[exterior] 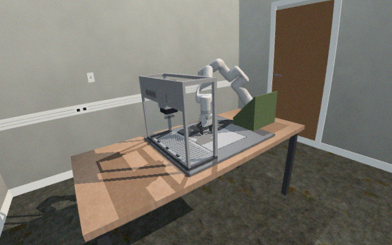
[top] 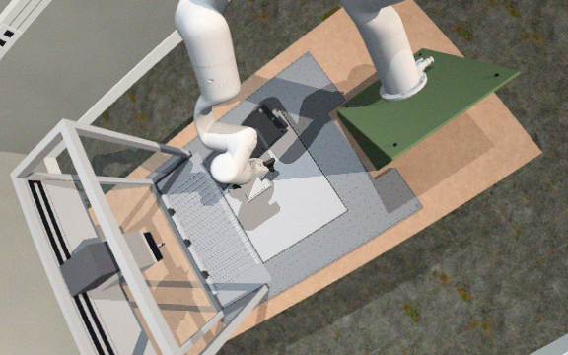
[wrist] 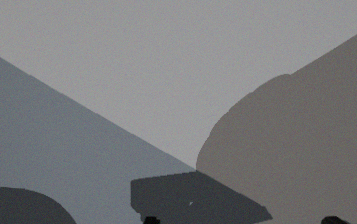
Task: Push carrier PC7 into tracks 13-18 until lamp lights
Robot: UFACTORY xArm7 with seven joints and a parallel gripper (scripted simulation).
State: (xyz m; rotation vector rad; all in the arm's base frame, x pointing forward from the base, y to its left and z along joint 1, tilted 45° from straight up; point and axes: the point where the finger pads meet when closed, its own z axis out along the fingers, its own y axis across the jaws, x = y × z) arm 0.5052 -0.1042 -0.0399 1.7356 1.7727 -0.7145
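Right now the carrier PC7 is 12 cm to the right of my hand.
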